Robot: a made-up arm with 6 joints.
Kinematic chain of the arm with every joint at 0, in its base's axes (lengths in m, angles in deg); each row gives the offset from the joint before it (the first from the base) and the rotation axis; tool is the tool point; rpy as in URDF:
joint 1: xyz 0 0 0.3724 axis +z
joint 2: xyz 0 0 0 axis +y
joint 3: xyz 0.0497 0 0.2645 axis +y
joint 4: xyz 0.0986 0 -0.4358 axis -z
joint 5: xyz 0 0 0 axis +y
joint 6: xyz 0.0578 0 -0.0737 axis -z
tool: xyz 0 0 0 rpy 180 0 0
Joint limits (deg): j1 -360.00..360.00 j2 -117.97..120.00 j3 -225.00..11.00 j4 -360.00..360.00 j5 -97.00..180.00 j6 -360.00..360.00
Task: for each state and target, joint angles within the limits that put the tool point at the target. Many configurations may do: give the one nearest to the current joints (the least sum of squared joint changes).
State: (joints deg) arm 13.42 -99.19 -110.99 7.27 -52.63 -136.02
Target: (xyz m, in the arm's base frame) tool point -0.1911 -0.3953 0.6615
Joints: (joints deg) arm 60.89 -117.97 -64.35 20.50 -91.34 -136.02
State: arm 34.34 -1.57 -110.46 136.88 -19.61 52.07
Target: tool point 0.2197 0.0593 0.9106
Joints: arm 29.71 -37.69 -90.00 141.38 -40.92 52.07
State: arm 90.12 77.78 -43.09 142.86 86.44 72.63
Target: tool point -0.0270 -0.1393 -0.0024
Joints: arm 95.42 87.64 -20.71 142.87 83.18 72.63
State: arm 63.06 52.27 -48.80 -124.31 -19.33 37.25
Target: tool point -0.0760 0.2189 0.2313
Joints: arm 90.83 3.42 -19.11 -128.79 -56.07 37.25
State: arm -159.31 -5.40 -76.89 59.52 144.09 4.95
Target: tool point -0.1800 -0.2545 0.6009
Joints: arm -137.84 -30.45 -48.69 54.52 155.28 4.95
